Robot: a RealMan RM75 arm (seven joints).
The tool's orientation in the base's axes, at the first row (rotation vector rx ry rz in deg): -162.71 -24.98 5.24
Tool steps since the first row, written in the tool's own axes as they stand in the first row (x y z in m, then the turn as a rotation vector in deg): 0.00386 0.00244 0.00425 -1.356 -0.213 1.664; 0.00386 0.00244 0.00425 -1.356 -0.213 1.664; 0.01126 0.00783 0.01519 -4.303 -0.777 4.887; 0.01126 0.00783 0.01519 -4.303 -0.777 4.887; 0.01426 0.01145 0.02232 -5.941 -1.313 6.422; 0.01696 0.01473 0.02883 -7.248 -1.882 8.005; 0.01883 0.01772 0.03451 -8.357 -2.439 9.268; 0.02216 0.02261 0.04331 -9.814 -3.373 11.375; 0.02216 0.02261 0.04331 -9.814 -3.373 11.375; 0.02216 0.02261 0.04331 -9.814 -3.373 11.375; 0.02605 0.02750 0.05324 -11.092 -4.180 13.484
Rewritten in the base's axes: 0.00394 -0.00001 -0.00483 -1.522 0.203 -1.515; 0.00394 -0.00001 -0.00483 -1.522 0.203 -1.515; 0.01142 0.00003 -0.01698 -4.820 0.639 -4.401; 0.01142 0.00003 -0.01698 -4.820 0.639 -4.401; 0.01459 -0.00060 -0.02489 -6.690 1.022 -5.698; 0.01744 -0.00117 -0.03210 -8.259 1.547 -7.039; 0.01950 -0.00192 -0.03841 -9.603 2.040 -8.081; 0.02317 -0.00320 -0.04828 -11.473 2.987 -9.825; 0.02317 -0.00320 -0.04828 -11.473 2.987 -9.825; 0.02317 -0.00320 -0.04828 -11.473 2.987 -9.825; 0.02727 -0.00402 -0.05924 -13.136 3.872 -11.609
